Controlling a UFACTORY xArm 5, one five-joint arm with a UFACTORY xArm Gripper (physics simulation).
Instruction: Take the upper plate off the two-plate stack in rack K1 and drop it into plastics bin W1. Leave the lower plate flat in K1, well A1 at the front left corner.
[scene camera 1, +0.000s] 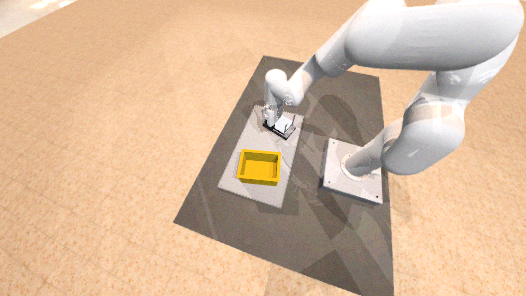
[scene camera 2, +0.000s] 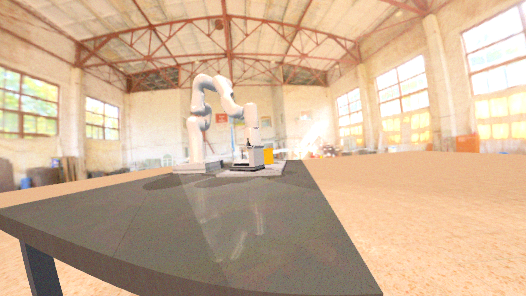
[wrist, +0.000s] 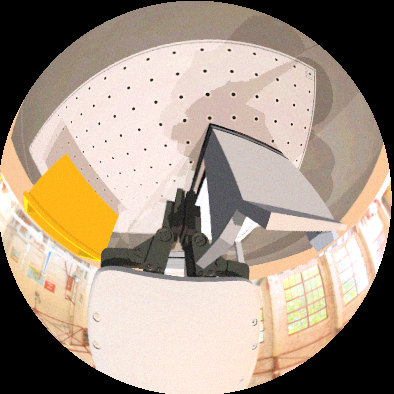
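Observation:
Rack K1 (scene camera 1: 287, 135) (scene camera 2: 256, 157) (wrist: 270, 175) is a black base with grey corner walls. A white plate (scene camera 1: 283, 124) lies in it and looks flat; I cannot tell from these views whether two plates are stacked. My gripper (scene camera 1: 266, 124) (wrist: 182, 199) is shut and empty, pointing down low beside one side of the rack, close to its black base edge. In scene camera 2 its fingertips are hidden behind the rack wall. Plastics bin W1 (scene camera 1: 259, 169) (scene camera 2: 269, 156) (wrist: 75, 205) is a yellow open box; its floor shows bare in scene camera 1.
The rack and bin stand on a light perforated board (scene camera 1: 250, 194) (wrist: 145, 100) on the dark table (scene camera 1: 240, 227) (scene camera 2: 175, 225). The grey wall corners rise beside my fingers in the wrist view. The arm's base plate (scene camera 1: 345, 192) (scene camera 2: 190, 168) stands to one side of the board.

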